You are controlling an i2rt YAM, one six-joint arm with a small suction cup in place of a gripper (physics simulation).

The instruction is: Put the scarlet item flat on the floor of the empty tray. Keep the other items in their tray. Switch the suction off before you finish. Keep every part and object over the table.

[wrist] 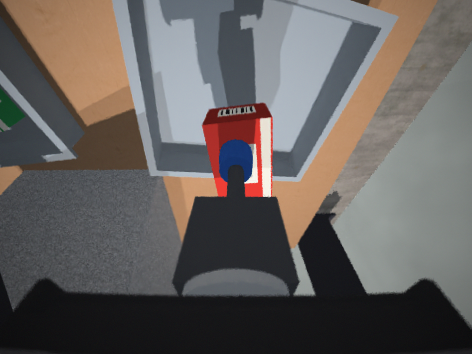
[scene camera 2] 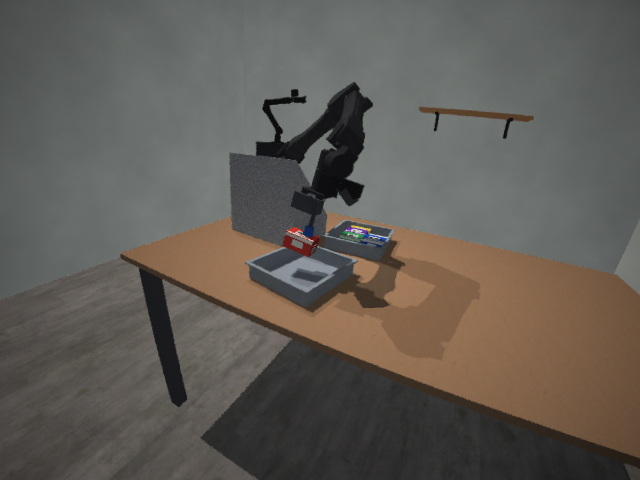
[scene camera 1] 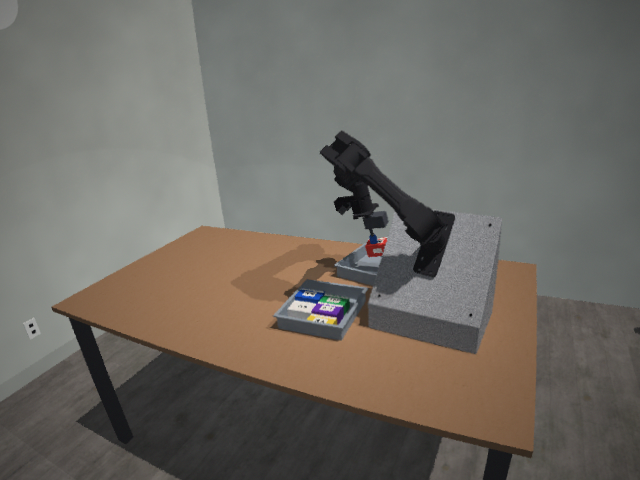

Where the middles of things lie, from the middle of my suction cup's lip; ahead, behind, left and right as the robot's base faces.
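Labels:
My suction cup: 20 mm past the scarlet box [wrist: 252, 123], 10 mm left of it, 30 mm above it.

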